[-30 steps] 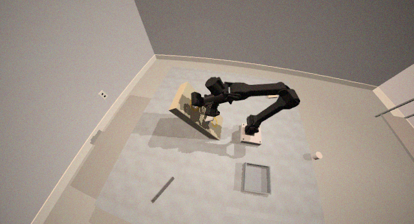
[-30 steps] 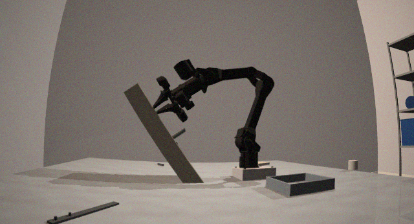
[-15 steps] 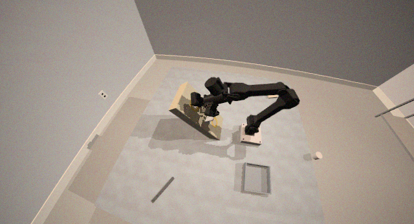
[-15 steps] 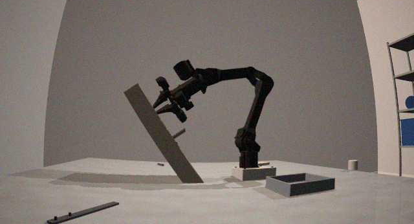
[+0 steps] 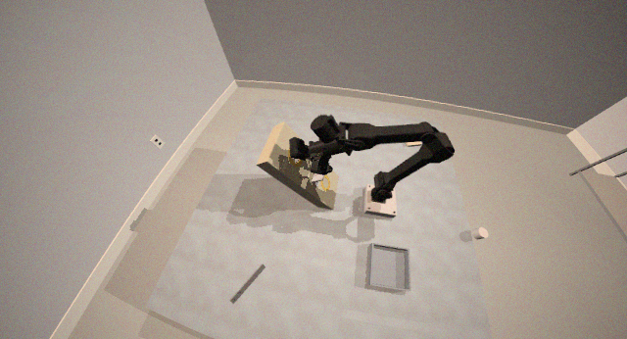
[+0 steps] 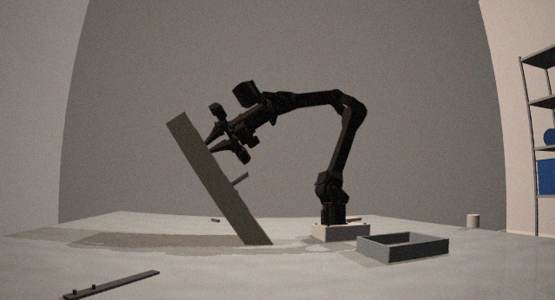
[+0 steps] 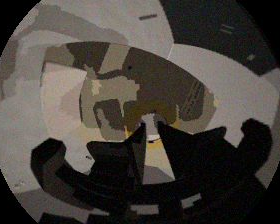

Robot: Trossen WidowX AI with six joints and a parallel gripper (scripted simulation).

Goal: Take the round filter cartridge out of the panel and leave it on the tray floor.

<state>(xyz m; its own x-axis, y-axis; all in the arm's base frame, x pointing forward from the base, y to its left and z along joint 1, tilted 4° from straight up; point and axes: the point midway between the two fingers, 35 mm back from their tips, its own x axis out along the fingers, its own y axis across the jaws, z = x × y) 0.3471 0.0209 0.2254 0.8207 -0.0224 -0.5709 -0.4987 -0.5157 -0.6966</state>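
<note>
Now: gripper tip 1 cm short of the white round filter cartridge and 1 cm above it. The rest, counted from my gripper tip: tan service panel 4 cm behind, 8 cm below; then small white cup 85 cm behind, 8 cm to the left, 22 cm below; then grey tray 44 cm behind, 27 cm to the left, 24 cm below.
</note>
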